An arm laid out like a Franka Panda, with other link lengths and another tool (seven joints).
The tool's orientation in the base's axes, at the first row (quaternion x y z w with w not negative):
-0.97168 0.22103 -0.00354 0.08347
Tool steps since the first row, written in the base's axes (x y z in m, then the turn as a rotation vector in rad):
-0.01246 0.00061 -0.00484 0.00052 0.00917 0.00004
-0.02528 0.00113 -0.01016 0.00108 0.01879 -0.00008
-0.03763 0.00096 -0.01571 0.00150 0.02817 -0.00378
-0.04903 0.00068 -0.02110 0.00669 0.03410 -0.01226
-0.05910 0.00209 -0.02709 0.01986 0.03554 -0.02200
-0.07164 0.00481 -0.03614 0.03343 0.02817 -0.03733
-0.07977 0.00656 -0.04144 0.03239 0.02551 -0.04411
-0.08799 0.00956 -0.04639 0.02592 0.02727 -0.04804
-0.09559 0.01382 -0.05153 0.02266 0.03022 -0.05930
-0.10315 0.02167 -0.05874 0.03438 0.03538 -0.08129
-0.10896 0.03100 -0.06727 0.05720 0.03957 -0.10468
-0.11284 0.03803 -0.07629 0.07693 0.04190 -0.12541
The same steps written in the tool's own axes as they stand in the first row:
-0.01136 0.00560 0.00432 -0.00348 -0.00838 0.00146
-0.02299 0.01150 0.00909 -0.00711 -0.01714 0.00314
-0.03389 0.01786 0.01400 -0.01065 -0.02505 0.00832
-0.04390 0.02388 0.01877 -0.00826 -0.03115 0.01786
-0.05341 0.02793 0.02446 0.00329 -0.03649 0.02827
-0.06562 0.03238 0.03327 0.01917 -0.03325 0.04280
-0.07355 0.03518 0.03842 0.01958 -0.02933 0.04901
-0.08211 0.03685 0.04343 0.01310 -0.02748 0.05288
-0.09065 0.03717 0.04885 0.00923 -0.02685 0.06432
-0.10063 0.03462 0.05689 0.01824 -0.03286 0.08734
-0.10963 0.03022 0.06654 0.03773 -0.04254 0.11208
-0.11588 0.02711 0.07639 0.05515 -0.04968 0.13376

